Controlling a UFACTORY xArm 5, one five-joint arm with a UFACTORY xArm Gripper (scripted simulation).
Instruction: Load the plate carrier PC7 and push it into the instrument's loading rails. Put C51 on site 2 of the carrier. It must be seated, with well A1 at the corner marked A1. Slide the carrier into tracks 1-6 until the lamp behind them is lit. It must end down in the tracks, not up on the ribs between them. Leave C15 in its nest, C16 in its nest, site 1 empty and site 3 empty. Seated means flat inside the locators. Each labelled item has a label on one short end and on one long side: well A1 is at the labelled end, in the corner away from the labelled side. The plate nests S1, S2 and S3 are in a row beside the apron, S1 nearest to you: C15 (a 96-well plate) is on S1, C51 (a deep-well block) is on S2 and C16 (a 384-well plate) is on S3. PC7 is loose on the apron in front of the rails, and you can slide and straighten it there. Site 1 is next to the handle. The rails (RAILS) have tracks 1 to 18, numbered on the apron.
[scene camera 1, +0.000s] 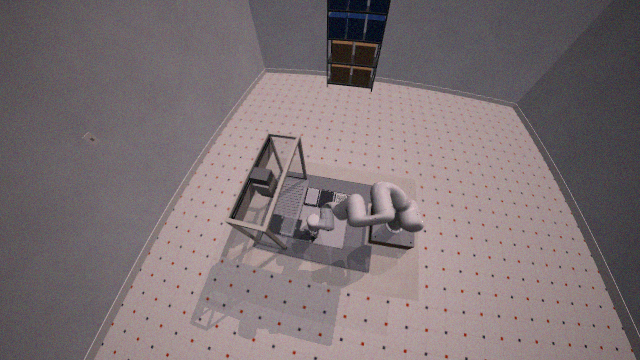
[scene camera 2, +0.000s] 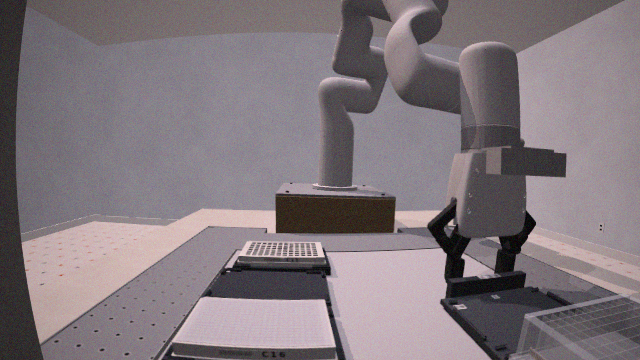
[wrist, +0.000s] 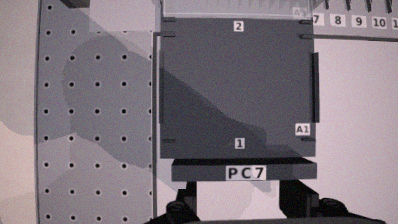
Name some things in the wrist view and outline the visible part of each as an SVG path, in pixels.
My gripper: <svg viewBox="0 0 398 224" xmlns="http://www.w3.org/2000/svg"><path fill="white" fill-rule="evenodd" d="M387 223L379 219L371 219L350 213L346 206L336 199L322 198L320 200L317 192L299 180L279 180L279 208L287 218L201 221L197 216L197 182L187 182L186 190L178 189L176 200L166 205L165 214L144 224Z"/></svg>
A plate carrier PC7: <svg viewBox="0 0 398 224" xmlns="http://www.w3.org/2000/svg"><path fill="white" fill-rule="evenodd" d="M160 0L160 159L174 159L171 165L172 182L317 179L317 163L303 158L316 157L316 123L320 123L318 52L314 53L313 18L311 20L294 21L164 17L163 6Z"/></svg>
